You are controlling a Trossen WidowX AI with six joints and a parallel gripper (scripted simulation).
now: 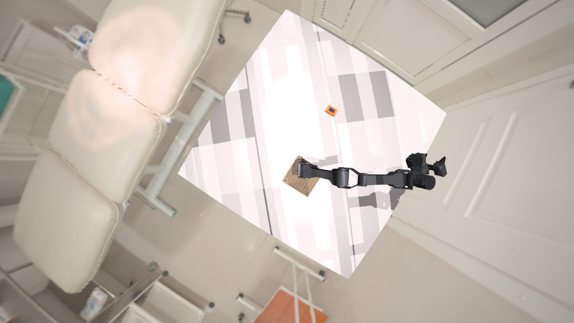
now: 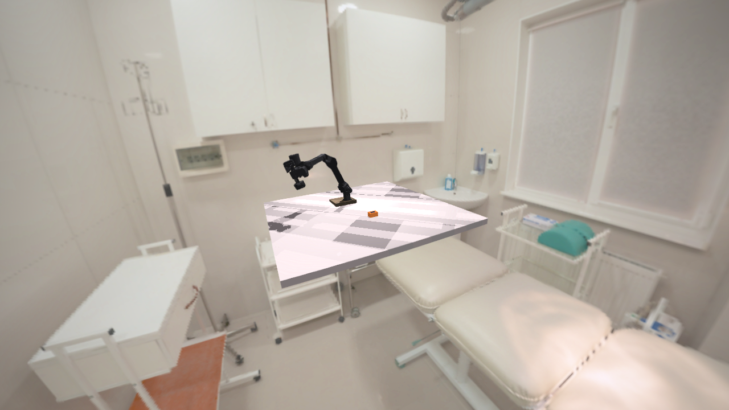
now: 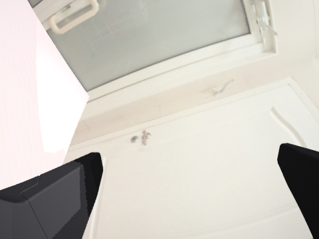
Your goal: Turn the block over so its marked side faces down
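The orange block is 510 mm to the left of my gripper tip, 310 mm below it and 60 mm behind it.
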